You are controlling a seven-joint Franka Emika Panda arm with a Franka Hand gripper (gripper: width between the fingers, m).
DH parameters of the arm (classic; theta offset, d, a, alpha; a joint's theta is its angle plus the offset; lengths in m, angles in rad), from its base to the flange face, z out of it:
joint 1: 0 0.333 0 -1.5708
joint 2: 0 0 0 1.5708
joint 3: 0 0.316 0.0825 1.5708
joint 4: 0 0 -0.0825 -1.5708
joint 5: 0 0.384 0 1.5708
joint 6: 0 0 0.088 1.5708
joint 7: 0 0.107 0 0
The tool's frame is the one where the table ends.
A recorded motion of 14 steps. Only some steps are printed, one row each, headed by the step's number.
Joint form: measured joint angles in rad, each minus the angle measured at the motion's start. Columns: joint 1, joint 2, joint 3, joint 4, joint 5, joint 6, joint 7.
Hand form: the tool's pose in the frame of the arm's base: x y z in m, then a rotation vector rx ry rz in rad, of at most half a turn. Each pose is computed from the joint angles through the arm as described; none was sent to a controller.
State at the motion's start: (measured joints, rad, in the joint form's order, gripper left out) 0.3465 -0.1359 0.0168 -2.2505 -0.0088 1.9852 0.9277
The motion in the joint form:
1: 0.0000 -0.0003 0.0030 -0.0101 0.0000 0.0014 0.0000
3: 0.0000 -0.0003 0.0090 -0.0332 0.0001 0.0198 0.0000
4: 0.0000 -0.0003 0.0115 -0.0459 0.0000 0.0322 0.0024
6: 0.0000 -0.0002 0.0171 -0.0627 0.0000 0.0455 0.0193
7: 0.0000 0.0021 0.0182 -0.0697 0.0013 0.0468 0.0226
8: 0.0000 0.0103 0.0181 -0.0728 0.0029 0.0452 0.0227
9: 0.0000 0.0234 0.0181 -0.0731 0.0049 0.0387 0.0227
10: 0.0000 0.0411 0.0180 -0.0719 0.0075 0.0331 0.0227
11: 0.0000 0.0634 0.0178 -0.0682 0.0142 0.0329 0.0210
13: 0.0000 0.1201 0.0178 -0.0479 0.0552 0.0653 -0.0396
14: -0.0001 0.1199 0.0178 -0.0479 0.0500 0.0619 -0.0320
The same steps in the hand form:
1: 0.4495 0.1720 0.4075 2.9285 -0.8384 -0.1582
3: 0.4451 0.1734 0.3986 2.9272 -0.8285 -0.1627
4: 0.4429 0.1738 0.3939 2.9266 -0.8280 -0.1623
6: 0.4392 0.1752 0.3875 2.9179 -0.8434 -0.1642
7: 0.4375 0.1751 0.3835 2.9120 -0.8462 -0.1742
8: 0.4369 0.1749 0.3782 2.9043 -0.8455 -0.1907
9: 0.4366 0.1749 0.3715 2.8921 -0.8435 -0.2157
10: 0.4368 0.1751 0.3633 2.8786 -0.8417 -0.2437
11: 0.4382 0.1759 0.3543 2.8694 -0.8420 -0.2716
13: 0.4476 0.1821 0.3376 2.9115 -0.7953 -0.3174
14: 0.4473 0.1816 0.3374 2.9038 -0.8005 -0.3163

